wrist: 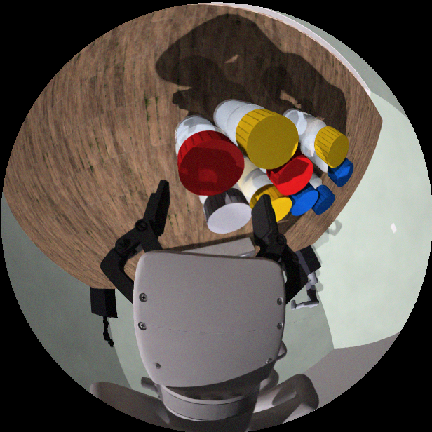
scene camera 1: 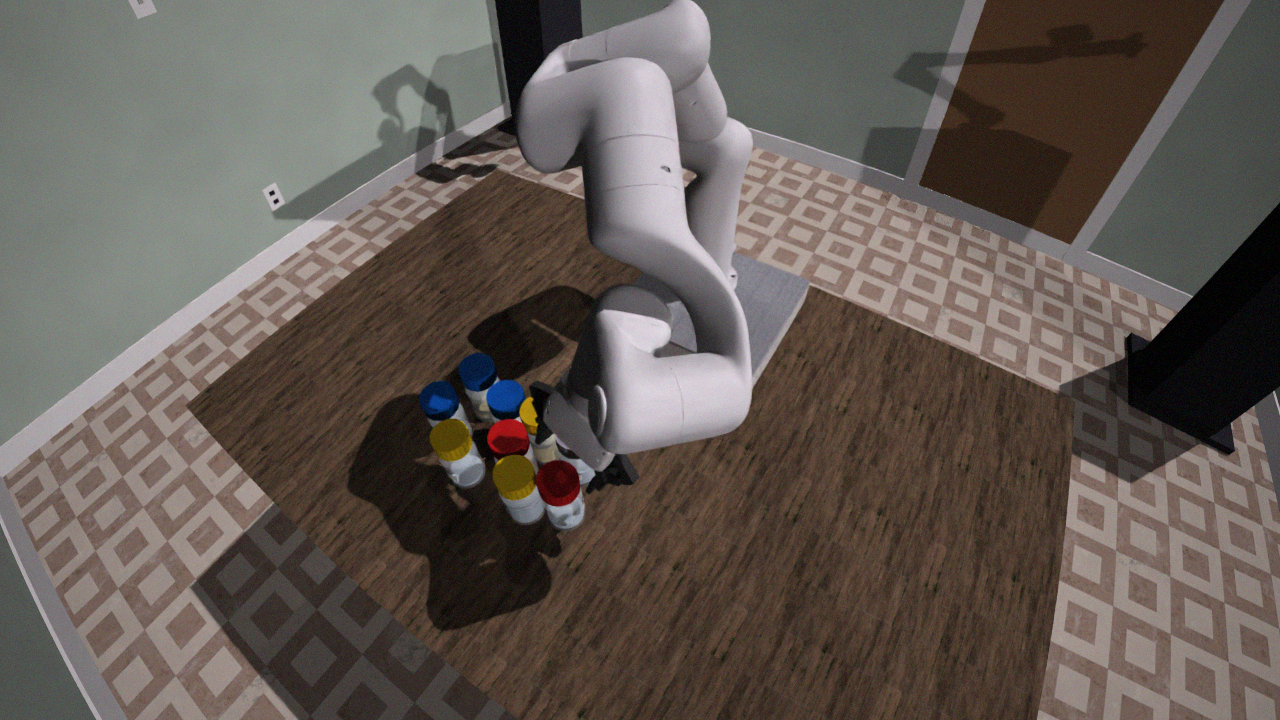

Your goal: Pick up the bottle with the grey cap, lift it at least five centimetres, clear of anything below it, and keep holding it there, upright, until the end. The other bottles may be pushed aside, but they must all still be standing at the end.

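Places are measured from the arm's base along level axes (x right, y ahead, z up), in centimetres.
Pixels of known places: gripper, fingertip midpoint: point(scene camera 1: 569, 461).
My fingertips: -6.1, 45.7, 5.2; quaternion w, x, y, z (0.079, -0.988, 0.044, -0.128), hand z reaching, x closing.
Observation:
Behind a point stands the place of what it marks, as x, y, z.
The grey-capped bottle point(scene camera 1: 581, 471) {-6.0, 43.8, -0.5} point(wrist: 229, 217) stands upright at the near edge of the bottle group. In the scene view the gripper hides its cap, and part of its white body shows. My gripper point(scene camera 1: 581, 452) {-6.1, 45.7, 5.2} point(wrist: 214, 195) is wide open and empty. In the wrist view the grey cap lies between the two finger directions, nearer the right finger. A dark-red-capped bottle point(scene camera 1: 559, 483) {-7.2, 49.0, 5.4} point(wrist: 210, 162) stands right beside it. A yellow-capped bottle point(scene camera 1: 529, 414) {2.9, 43.2, 5.3} point(wrist: 282, 207) is on its other side, partly covered by the right finger in the wrist view.
A bright-red-capped bottle point(scene camera 1: 508, 437) {2.8, 47.7, 5.4} point(wrist: 291, 175), two more yellow-capped bottles point(scene camera 1: 515, 477) {-2.1, 51.6, 5.3} point(wrist: 268, 139) and three blue-capped bottles point(scene camera 1: 477, 371) {14.4, 42.0, 5.3} point(wrist: 341, 172) stand close together beyond. All stand on the brown wood surface point(scene camera 1: 805, 537) {-36.7, 33.0, -5.1} point(wrist: 90, 140). The arm's grey base plate point(scene camera 1: 778, 300) {-14.2, -2.6, 0.3} is behind.

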